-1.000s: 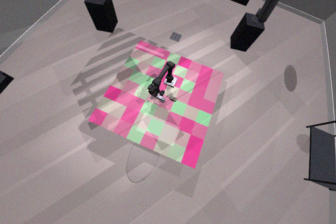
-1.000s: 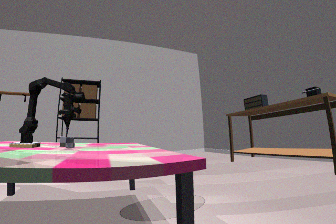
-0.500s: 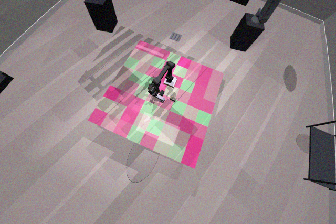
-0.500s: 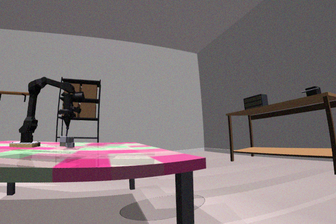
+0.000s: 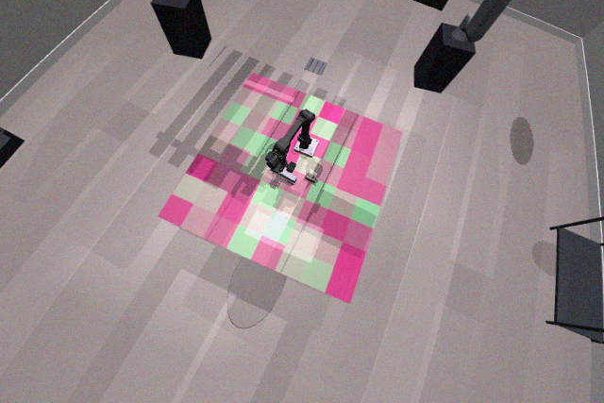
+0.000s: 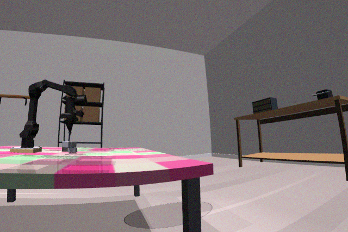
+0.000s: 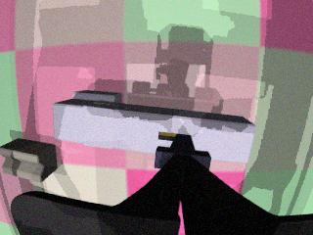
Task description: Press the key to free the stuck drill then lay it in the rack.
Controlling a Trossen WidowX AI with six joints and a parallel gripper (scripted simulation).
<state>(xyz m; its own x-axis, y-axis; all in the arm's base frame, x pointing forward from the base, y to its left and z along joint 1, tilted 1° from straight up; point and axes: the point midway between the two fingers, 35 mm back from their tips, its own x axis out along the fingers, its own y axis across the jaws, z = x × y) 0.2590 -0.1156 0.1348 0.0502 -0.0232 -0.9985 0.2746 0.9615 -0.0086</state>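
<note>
The drill lies 10 mm ahead of my gripper tip, 50 mm to the left of it and 80 mm below it. From my gripper tip the other things lie so: grey fixture (30 mm to the left, 90 mm below); then rack (20 mm behind, 210 mm to the left, 110 mm below).
</note>
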